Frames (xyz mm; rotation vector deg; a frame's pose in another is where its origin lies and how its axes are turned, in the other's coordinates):
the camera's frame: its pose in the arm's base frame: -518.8 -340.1 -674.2 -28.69 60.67 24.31
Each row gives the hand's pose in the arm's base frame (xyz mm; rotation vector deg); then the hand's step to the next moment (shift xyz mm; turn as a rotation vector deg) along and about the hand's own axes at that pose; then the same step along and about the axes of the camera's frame.
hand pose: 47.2 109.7 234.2 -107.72 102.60 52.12
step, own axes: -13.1 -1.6 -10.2 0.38 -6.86 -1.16
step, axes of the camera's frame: -12.5 -2.7 10.7 3.39 -4.02 4.57
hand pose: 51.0 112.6 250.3 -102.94 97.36 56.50
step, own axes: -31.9 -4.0 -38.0 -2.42 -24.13 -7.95
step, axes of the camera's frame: -38.7 -21.6 22.7 7.45 -15.97 18.46
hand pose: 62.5 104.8 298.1 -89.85 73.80 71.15
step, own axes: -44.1 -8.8 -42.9 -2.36 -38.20 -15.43
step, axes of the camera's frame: -43.1 -41.3 17.4 12.43 -28.00 27.65
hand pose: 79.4 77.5 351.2 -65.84 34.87 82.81
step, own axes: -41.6 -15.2 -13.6 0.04 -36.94 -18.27
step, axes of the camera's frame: -28.2 -35.8 8.6 15.44 -28.70 25.22
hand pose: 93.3 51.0 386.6 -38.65 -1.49 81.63
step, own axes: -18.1 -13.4 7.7 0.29 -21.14 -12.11
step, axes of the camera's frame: -15.8 -17.4 3.9 10.41 -16.91 14.12
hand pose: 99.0 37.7 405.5 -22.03 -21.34 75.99
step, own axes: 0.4 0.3 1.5 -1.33 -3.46 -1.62
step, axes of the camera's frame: -1.4 0.7 0.2 1.16 -3.64 1.33
